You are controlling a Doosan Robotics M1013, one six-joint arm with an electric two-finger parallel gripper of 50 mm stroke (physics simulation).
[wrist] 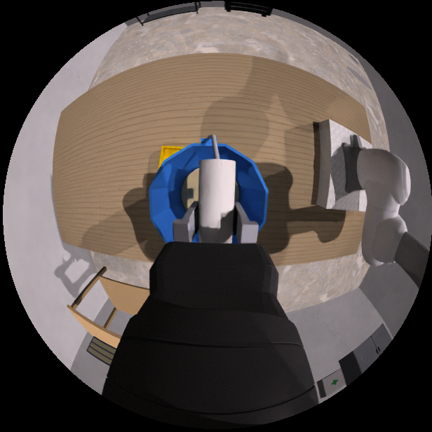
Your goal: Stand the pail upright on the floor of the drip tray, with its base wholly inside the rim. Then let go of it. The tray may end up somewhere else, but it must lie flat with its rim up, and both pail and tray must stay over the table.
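Note:
The blue pail (169, 196) is in the middle of the wrist view, its open mouth facing the camera, so it looks about upright. My gripper (215, 211) is shut on the white cylindrical grip of the pail's wire handle, above the mouth. The pail hangs above the table, with shadows on the wood to both sides. The yellow drip tray (163, 156) shows as a corner past the pail's upper left edge. The rest of it is hidden behind the pail, as is the pail's base, so I cannot tell how they line up.
The wooden table (100, 130) spreads out below. A pale stone-like block (324, 165) stands at its right end, with the white robot arm (382, 175) over it. The far table edge curves across the top. A wooden frame (125, 295) stands beyond the near edge, lower left.

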